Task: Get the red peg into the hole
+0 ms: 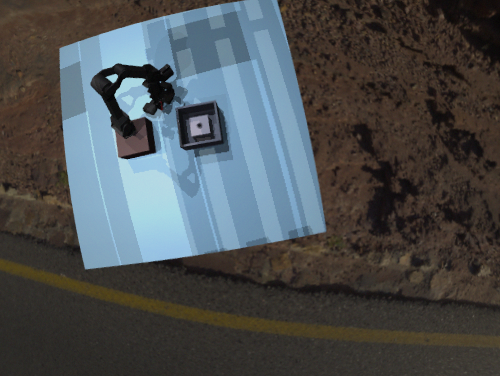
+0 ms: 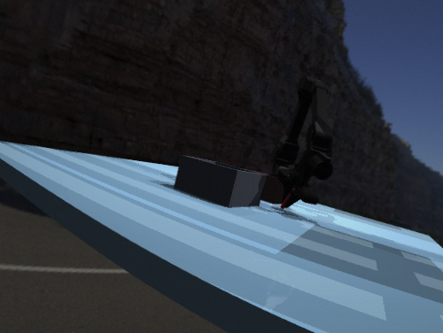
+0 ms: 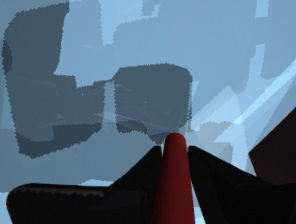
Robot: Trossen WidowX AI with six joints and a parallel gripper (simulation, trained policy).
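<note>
My gripper tip is 10 mm short of the red peg, 10 mm to the right of it and 30 mm below it. The rest, counted from my gripper tip: pale square plate 160 mm ahead, 180 mm to the right, 30 mm above; dark box 160 mm ahead, 180 mm to the right, 10 mm above.
</note>
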